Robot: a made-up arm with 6 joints. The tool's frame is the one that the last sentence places.
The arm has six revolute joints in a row. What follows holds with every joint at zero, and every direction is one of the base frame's.
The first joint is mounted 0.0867 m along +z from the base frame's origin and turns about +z.
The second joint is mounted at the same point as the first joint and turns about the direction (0.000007, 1, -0.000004).
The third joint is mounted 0.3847 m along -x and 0.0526 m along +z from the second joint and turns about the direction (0.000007, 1, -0.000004).
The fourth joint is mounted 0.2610 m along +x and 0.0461 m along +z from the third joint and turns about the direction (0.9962, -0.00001, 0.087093).
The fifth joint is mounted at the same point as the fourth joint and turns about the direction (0.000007, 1, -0.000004).
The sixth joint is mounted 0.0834 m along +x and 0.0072 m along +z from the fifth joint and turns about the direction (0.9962, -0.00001, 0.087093).
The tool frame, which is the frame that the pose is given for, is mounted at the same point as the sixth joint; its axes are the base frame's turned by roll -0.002, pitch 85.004 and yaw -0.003 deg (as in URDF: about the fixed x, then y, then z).
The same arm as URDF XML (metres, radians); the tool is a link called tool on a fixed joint. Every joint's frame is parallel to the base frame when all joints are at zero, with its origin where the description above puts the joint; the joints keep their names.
<robot name="arm">
<joint name="joint 1" type="continuous"><parent link="base"/><child link="link1"/><origin xyz="0 0 0.0867" rpy="0 0 0"/><axis xyz="0 0 1"/></joint>
<joint name="joint 2" type="continuous"><parent link="link1"/><child link="link2"/><origin xyz="0 0 0" rpy="0 0 0"/><axis xyz="0 1 0"/></joint>
<joint name="joint 3" type="continuous"><parent link="link2"/><child link="link3"/><origin xyz="-0.3847 0 0.0526" rpy="0 0 0"/><axis xyz="0 1 0"/></joint>
<joint name="joint 4" type="continuous"><parent link="link3"/><child link="link4"/><origin xyz="0.261 0 0.0461" rpy="0 0 0"/><axis xyz="0.9962 0 0.0871"/></joint>
<joint name="joint 5" type="continuous"><parent link="link4"/><child link="link5"/><origin xyz="0 0 0" rpy="0 0 0"/><axis xyz="0 1 0"/></joint>
<joint name="joint 6" type="continuous"><parent link="link5"/><child link="link6"/><origin xyz="0.0834 0 0.0072" rpy="0 0 0"/><axis xyz="0.9962 0 0.0871"/></joint>
<joint name="tool_fixed" type="fixed"><parent link="link6"/><child link="tool"/><origin xyz="0 0 0" rpy="0 1.4836 -0.0001"/></joint>
<link name="base"/>
<link name="link1"/>
<link name="link2"/>
<link name="link3"/>
<link name="link4"/>
<link name="link5"/>
<link name="link6"/>
<link name="tool"/>
</robot>

